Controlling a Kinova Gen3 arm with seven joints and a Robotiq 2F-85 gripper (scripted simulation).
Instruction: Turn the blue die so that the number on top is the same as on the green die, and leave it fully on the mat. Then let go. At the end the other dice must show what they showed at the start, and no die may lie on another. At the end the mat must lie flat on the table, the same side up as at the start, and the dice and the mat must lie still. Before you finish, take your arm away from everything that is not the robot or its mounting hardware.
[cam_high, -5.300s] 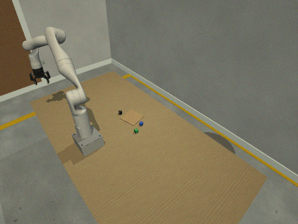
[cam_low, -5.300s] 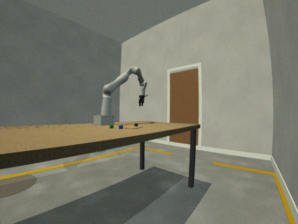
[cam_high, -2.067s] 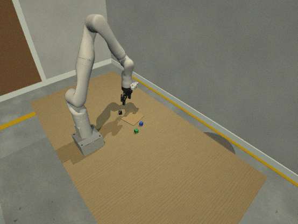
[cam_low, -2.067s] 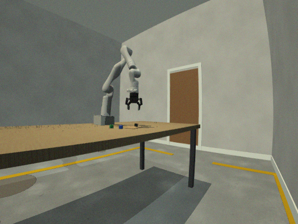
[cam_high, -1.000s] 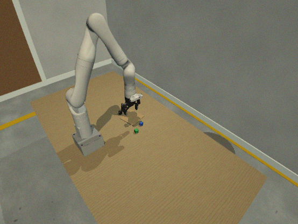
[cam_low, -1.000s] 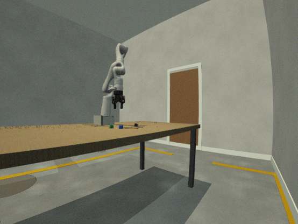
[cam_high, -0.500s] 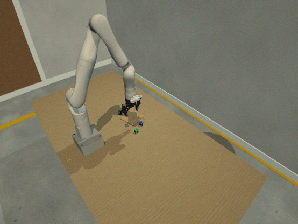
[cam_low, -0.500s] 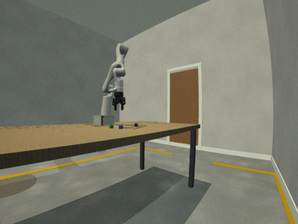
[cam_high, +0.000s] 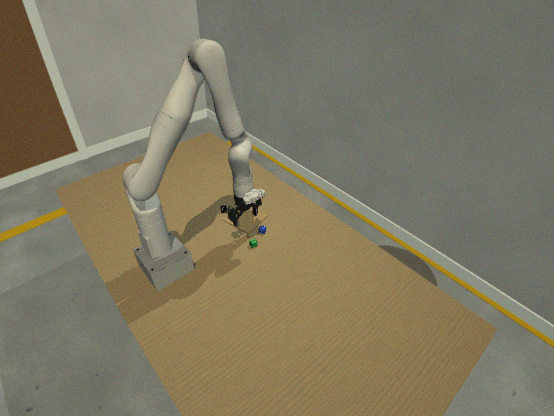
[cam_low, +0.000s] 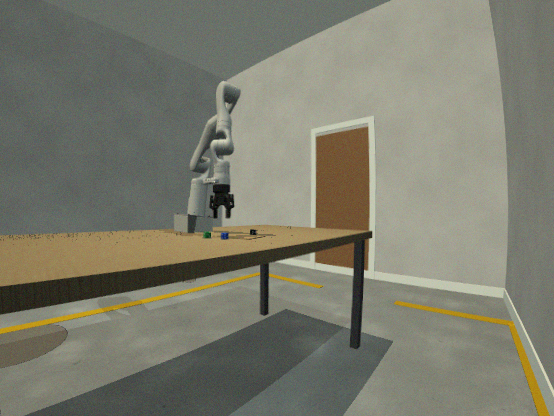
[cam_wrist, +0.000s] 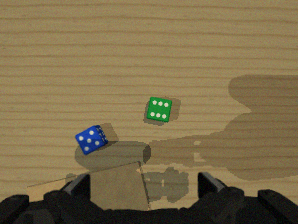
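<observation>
The tan mat lies 9 cm below my hand, 8 cm to the left of it and 7 cm ahead of it. The rest, counted from my hand: black die (18 cm to the left, 8 cm below, 3 cm ahead); then blue die (8 cm below, 6 cm ahead, 4 cm to the right); then green die (8 cm below, 6 cm to the right, 2 cm behind).
</observation>
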